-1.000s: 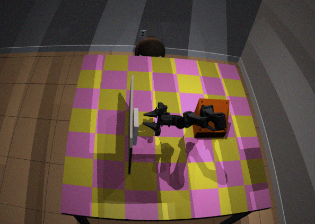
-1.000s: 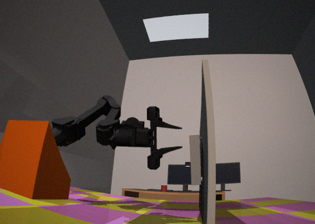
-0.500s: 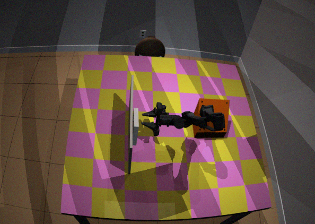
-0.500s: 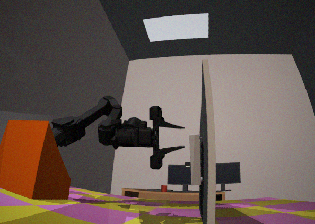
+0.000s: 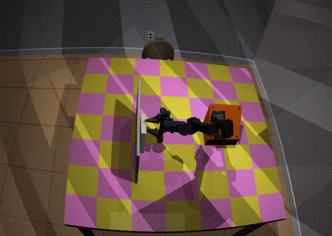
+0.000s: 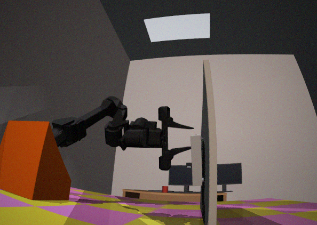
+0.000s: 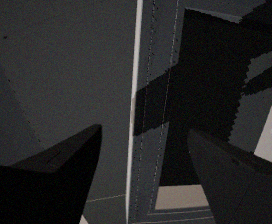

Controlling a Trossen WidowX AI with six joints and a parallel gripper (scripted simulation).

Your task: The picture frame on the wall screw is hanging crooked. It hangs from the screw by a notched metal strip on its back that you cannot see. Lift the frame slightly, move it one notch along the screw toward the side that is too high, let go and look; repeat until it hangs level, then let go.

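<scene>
Right now the picture frame is 5 cm below my gripper tip, 2 cm to the left of it and 1 cm ahead of it. From my gripper tip the other things lie so: thin upright wall panel 7 cm below, 3 cm ahead.
</scene>
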